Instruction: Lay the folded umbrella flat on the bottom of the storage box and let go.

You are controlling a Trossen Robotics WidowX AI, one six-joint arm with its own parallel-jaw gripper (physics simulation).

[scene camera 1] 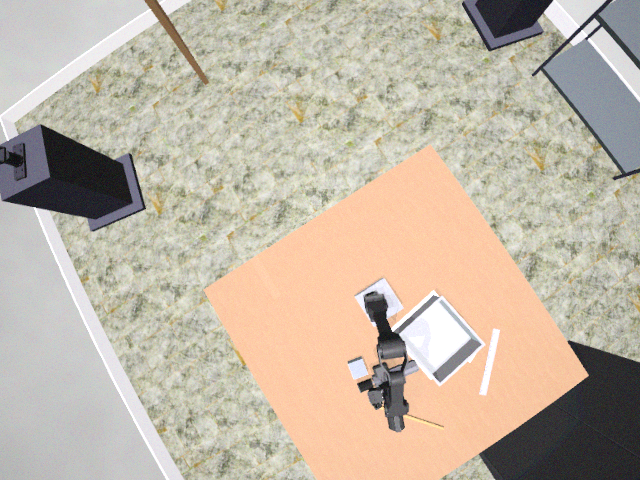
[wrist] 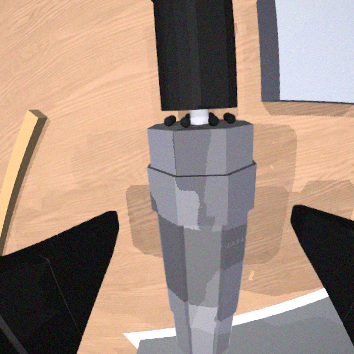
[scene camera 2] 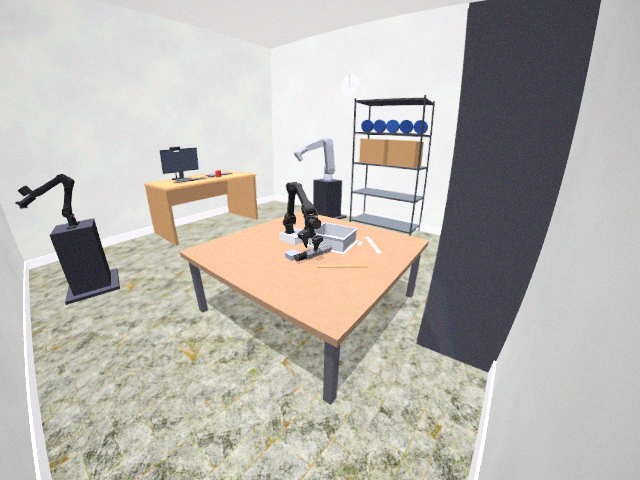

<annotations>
my gripper: open, holds nothing
a white storage box: on the table
a folded umbrella: on the table
a small grey-blue block: on the table
a thin wooden stick: on the table
</annotations>
